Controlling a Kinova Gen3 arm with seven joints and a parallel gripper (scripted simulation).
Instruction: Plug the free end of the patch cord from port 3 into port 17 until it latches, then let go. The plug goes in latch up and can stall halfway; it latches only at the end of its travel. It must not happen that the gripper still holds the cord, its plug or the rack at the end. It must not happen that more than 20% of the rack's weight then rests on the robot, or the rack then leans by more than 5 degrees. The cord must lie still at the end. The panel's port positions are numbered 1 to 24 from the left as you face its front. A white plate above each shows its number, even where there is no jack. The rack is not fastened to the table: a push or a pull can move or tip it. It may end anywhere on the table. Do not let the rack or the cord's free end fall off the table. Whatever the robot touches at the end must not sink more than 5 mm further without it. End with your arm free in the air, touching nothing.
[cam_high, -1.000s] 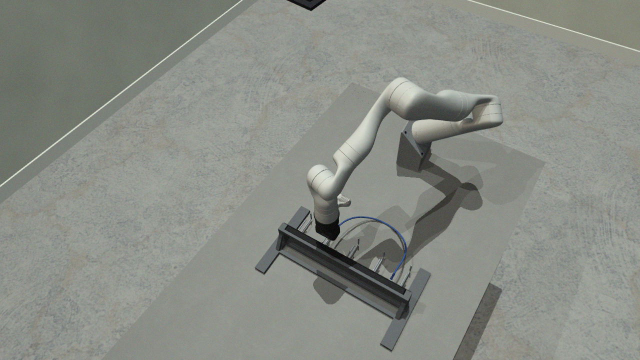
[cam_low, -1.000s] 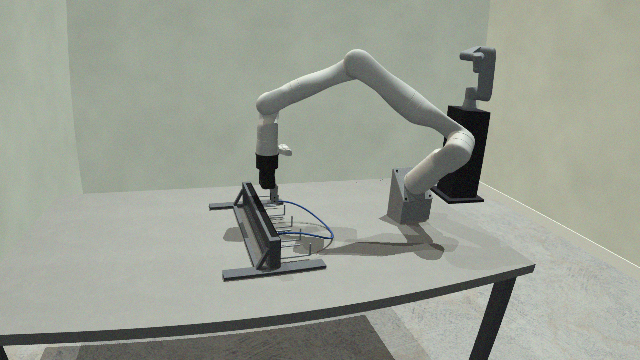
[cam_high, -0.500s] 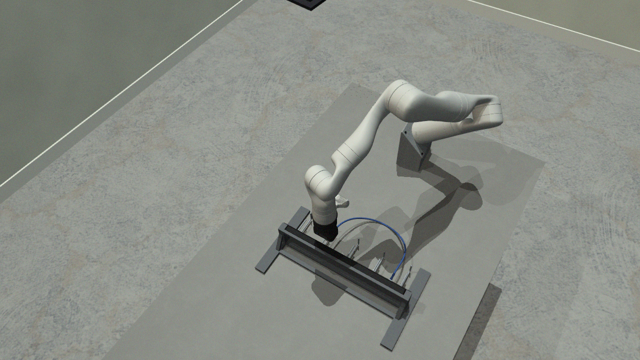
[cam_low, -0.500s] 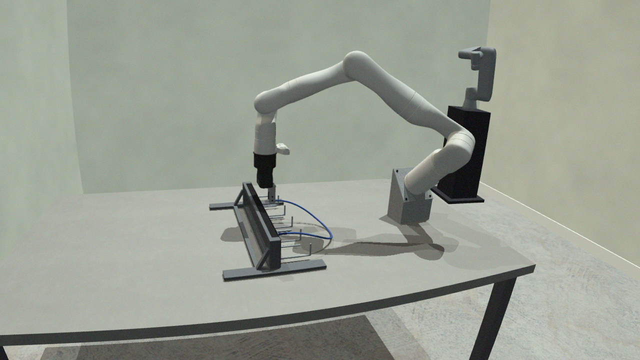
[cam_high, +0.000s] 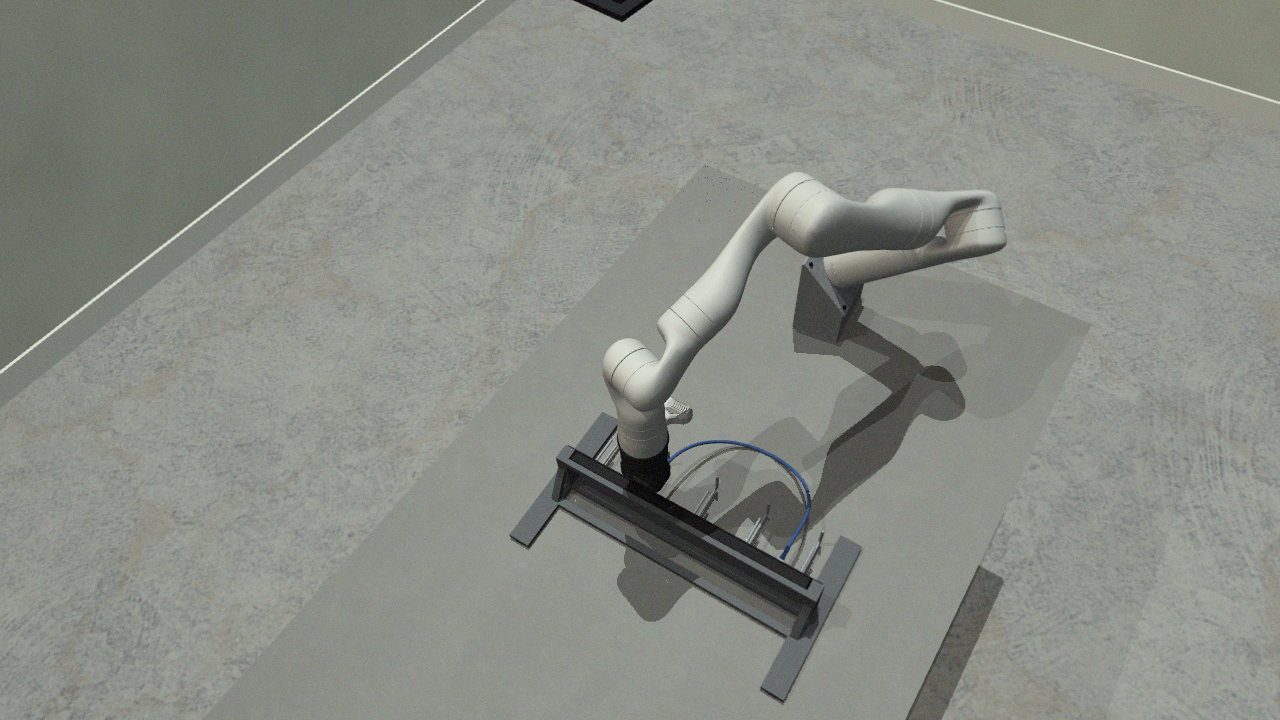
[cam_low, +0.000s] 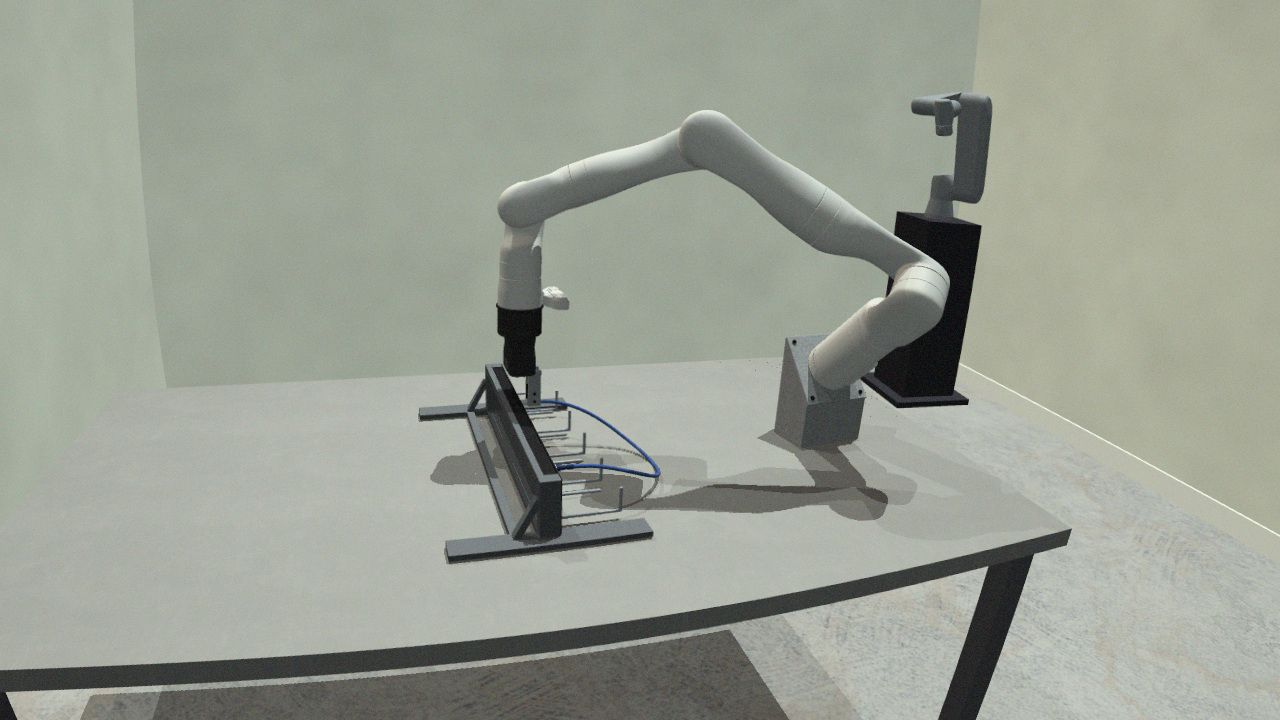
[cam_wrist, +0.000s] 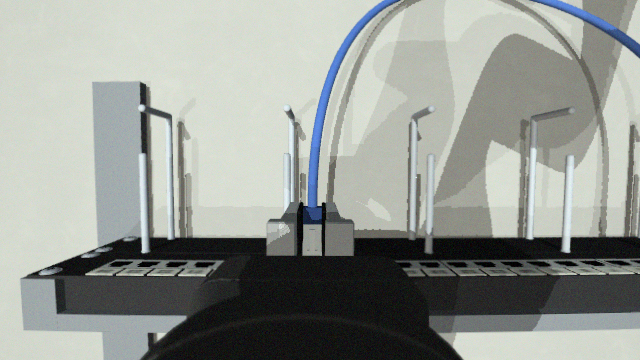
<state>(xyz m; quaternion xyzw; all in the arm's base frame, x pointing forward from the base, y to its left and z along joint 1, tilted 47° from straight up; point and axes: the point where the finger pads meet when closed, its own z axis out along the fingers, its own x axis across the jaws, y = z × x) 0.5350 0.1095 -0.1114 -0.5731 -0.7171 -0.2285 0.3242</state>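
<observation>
Now: hand 1 cm short of the plug and 1 cm above it.
</observation>
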